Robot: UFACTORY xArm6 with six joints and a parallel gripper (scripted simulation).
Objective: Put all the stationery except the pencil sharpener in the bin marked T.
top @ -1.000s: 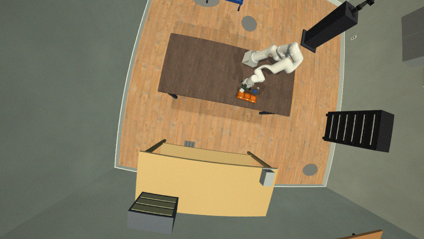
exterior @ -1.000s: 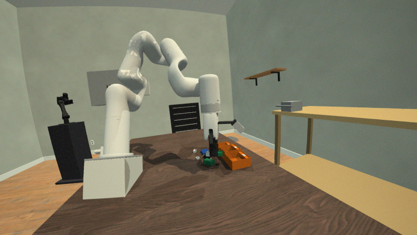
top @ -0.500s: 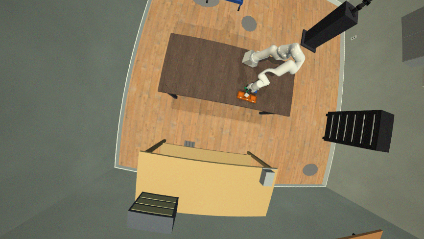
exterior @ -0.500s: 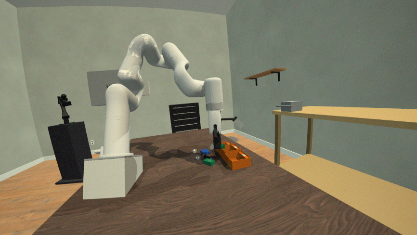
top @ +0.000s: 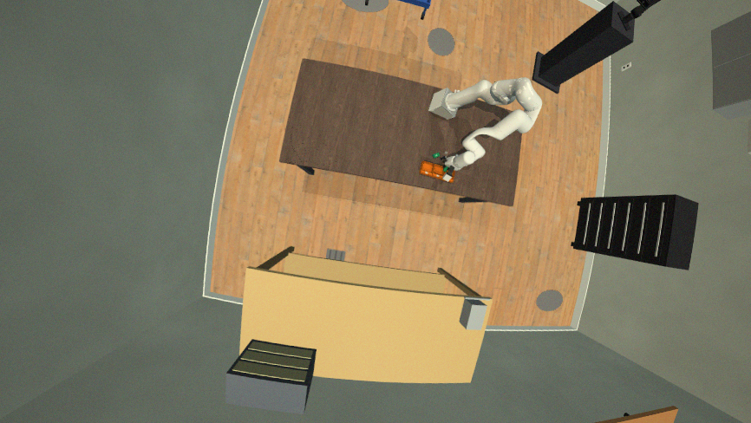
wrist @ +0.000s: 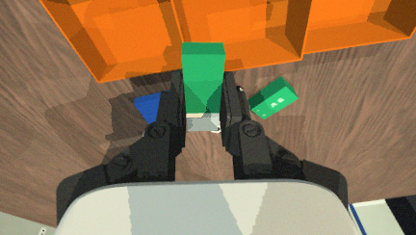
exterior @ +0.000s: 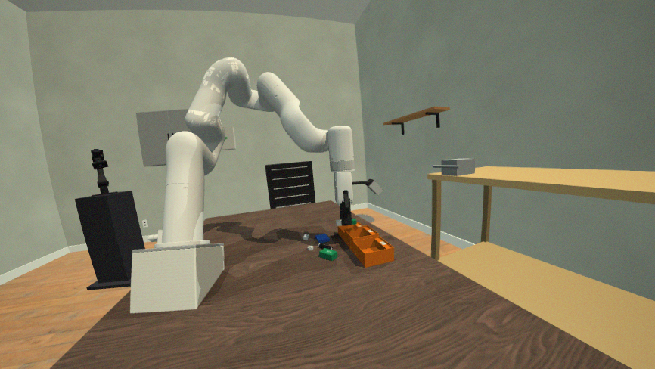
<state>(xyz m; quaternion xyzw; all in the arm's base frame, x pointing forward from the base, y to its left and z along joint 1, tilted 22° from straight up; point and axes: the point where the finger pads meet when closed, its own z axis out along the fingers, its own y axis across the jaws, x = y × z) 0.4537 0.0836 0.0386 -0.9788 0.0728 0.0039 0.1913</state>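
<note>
Now: hand 8 cm past the blue block, 8 cm above it and 6 cm to the right of it. Round my hand: orange bin (7 cm below, 4 cm ahead, 3 cm to the right); green 9V battery (8 cm below, 8 cm behind, 6 cm to the right); black cylinder (8 cm below, 8 cm behind, 2 cm to the right).
</note>
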